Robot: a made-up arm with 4 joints.
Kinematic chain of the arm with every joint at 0, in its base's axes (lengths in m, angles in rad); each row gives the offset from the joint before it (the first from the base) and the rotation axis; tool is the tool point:
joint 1: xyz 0 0 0.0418 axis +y
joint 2: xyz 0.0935 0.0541 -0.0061 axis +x
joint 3: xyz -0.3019 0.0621 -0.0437 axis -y
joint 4: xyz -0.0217 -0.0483 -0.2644 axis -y
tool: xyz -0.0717 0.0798 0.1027
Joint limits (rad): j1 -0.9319..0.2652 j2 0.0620..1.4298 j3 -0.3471..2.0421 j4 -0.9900..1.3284
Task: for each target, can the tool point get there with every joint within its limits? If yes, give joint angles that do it. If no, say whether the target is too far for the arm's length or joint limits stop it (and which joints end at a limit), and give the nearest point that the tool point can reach.
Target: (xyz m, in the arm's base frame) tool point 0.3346 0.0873 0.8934
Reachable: no: too far | nearest point 0.0564 0.0937 0.1854 | short by 0.761 m
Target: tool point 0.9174 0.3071 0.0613
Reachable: no: too far | nearest point 0.2427 0.1642 -0.0833 | short by 0.705 m
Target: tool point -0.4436 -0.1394 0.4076
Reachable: no: joint limits stop it (at a limit: joint 1, joint 2, joint 3) | nearest point -0.3362 0.2343 0.1982 | short by 0.442 m
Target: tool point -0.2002 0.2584 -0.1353
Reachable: yes | joints -0.5578 0.9188 -0.0208 -0.3629
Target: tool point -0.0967 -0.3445 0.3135
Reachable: no: joint limits stop it (at a limit: joint 1, joint 2, joint 3, joint 4) | nearest point -0.0603 0.0220 0.1545 | short by 0.401 m
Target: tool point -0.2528 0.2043 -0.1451
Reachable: yes | joints 0.1678 0.2397 0.5120 0.1654
